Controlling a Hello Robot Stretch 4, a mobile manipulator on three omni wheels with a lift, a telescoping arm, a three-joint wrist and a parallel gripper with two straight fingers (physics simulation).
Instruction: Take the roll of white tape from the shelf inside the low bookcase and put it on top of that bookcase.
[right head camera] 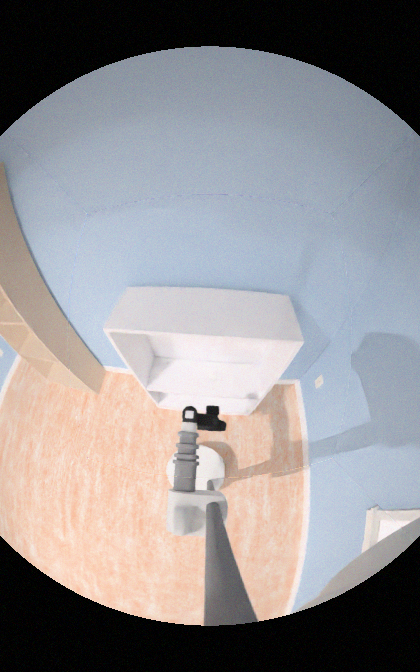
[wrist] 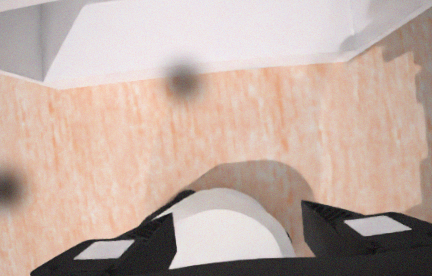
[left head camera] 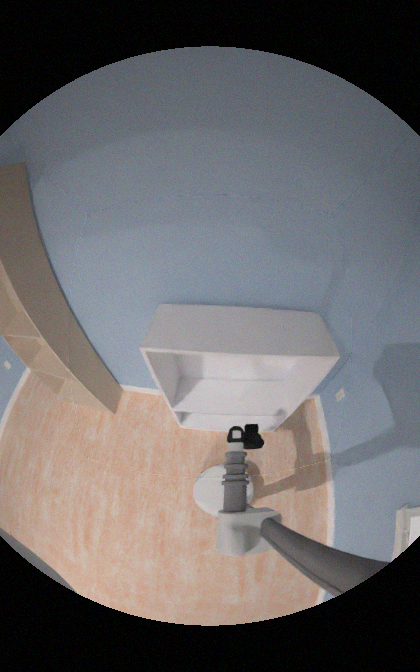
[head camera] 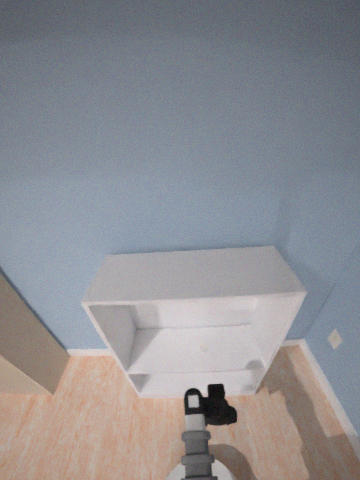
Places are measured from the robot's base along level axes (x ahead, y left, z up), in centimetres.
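Where they show: gripper, fingertip midpoint: (wrist: 238, 226).
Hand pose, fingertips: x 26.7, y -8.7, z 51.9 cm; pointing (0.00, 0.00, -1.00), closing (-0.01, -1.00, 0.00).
After its pixels a point has its place.
The white roll of tape (head camera: 204, 347) {x 61.4, y -8.6, z 44.9 cm} is a faint pale disc on the middle shelf inside the low white bookcase (head camera: 195, 275) {x 61.0, y -4.4, z 103.3 cm} (left head camera: 240, 330) (right head camera: 205, 312) (wrist: 200, 40) {x 55.2, y -4.6, z 7.2 cm}, a little right of the shelf's centre in the head view. It does not show in the wrist view. My gripper (head camera: 216, 406) (left head camera: 252, 437) (right head camera: 212, 419) (wrist: 238, 226) {x 26.7, y -8.7, z 51.9 cm} points down in front of the bookcase, outside it. In the wrist view its two black fingers stand wide apart with nothing between them. The fingertips are hidden in the head views. The top of the bookcase bears no tape.
My round white base (wrist: 225, 240) {x 13.1, y -5.7, z 18.7 cm} (left head camera: 207, 490) (right head camera: 200, 470) shows on the floor below the gripper. A tall beige shelf unit (head camera: 30, 330) {x 73.1, y 103.0, z 51.4 cm} (left head camera: 40, 280) (right head camera: 30, 280) stands at the left. A blue wall (head camera: 180, 150) {x 81.8, y -2.0, z 145.9 cm} is behind the bookcase, and another wall is at the right.
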